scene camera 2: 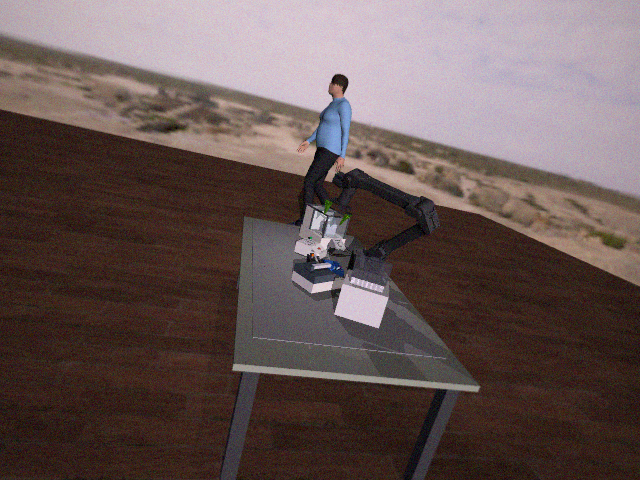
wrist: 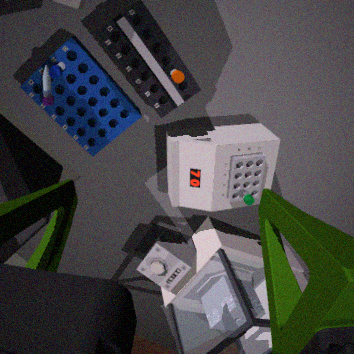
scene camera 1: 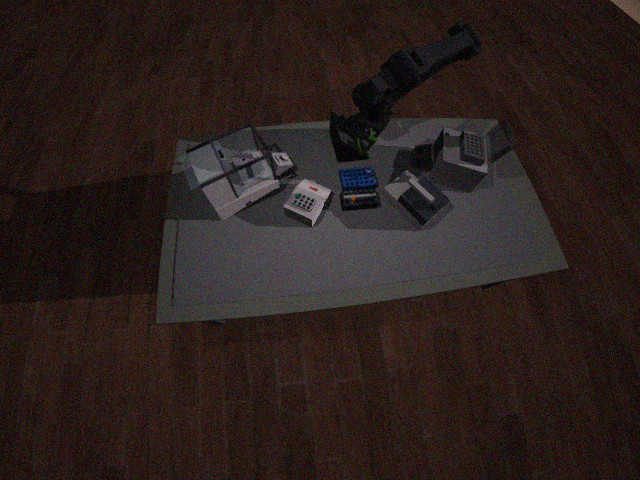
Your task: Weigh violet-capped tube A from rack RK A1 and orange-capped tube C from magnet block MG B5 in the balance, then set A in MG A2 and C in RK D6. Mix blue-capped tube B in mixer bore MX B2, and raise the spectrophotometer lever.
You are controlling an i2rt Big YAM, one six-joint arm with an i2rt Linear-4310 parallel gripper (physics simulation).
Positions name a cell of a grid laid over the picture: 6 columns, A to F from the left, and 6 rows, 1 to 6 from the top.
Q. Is my gripper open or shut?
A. Open.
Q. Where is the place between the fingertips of my gripper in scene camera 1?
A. D2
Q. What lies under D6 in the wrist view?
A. A glass-box balance.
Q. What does my gripper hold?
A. Nothing.
